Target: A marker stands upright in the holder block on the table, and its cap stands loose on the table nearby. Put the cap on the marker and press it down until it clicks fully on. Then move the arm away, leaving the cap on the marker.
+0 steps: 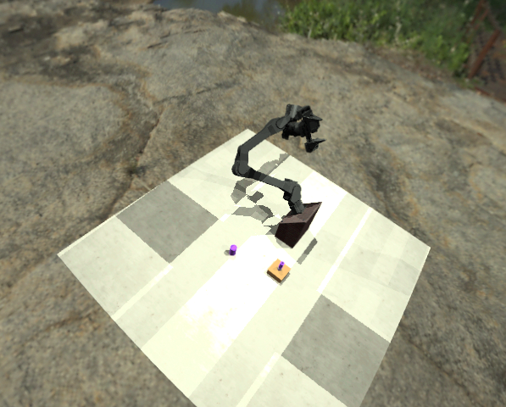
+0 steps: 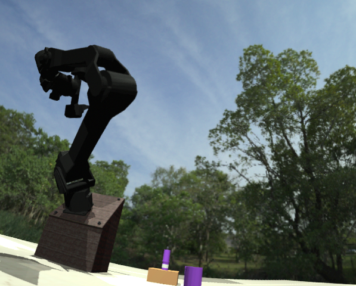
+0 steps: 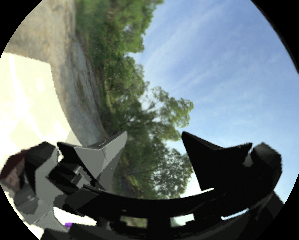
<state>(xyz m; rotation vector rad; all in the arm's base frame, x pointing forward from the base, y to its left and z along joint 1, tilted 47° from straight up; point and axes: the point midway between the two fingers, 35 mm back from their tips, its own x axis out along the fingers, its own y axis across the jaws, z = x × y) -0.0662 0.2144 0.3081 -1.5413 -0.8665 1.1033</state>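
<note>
The purple cap is 500 mm below my gripper tip, 390 mm ahead of it and 100 mm to the right of it. Round my gripper tip: tan holder block: 500 mm below, 350 mm ahead, 110 mm to the left.
</note>
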